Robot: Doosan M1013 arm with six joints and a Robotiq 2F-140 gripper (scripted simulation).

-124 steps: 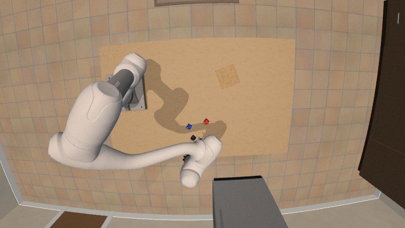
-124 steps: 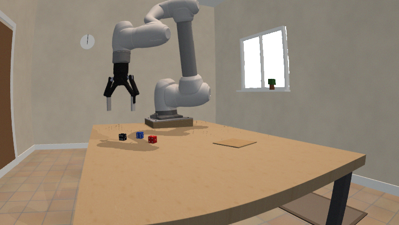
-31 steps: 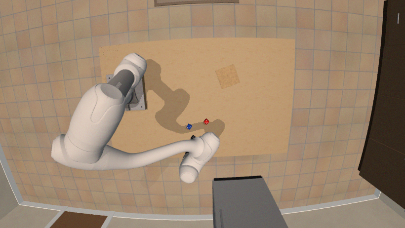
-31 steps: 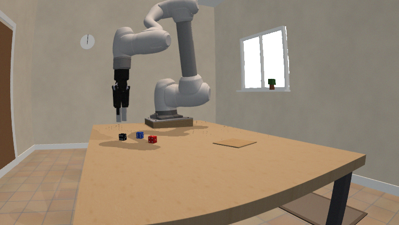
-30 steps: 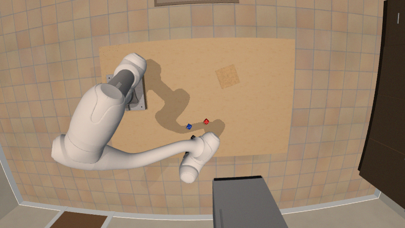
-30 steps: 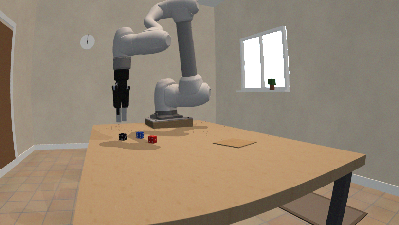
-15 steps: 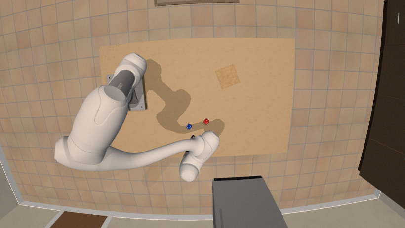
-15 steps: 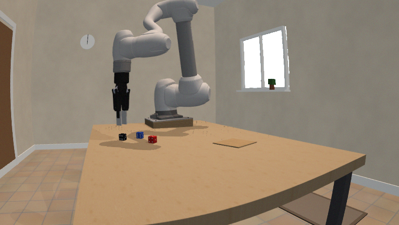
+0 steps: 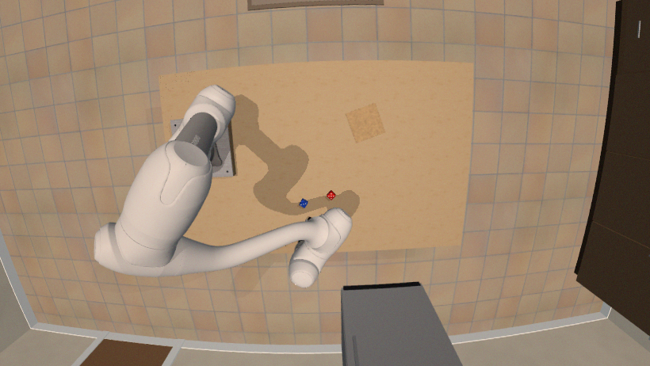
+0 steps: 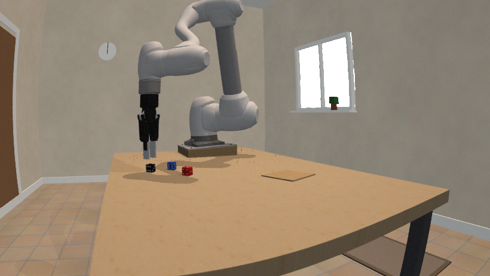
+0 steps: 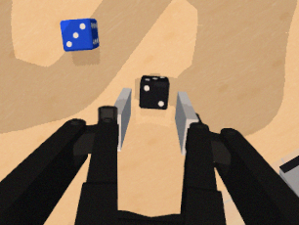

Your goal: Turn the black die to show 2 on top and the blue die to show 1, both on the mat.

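Now: hand 70 mm above the black die. Also, from my hand: red die (120 mm ahead, 110 mm to the left, 70 mm below); then blue die (100 mm to the left, 70 mm below, 10 mm behind); then cork mat (410 mm to the left, 330 mm ahead, 80 mm below).
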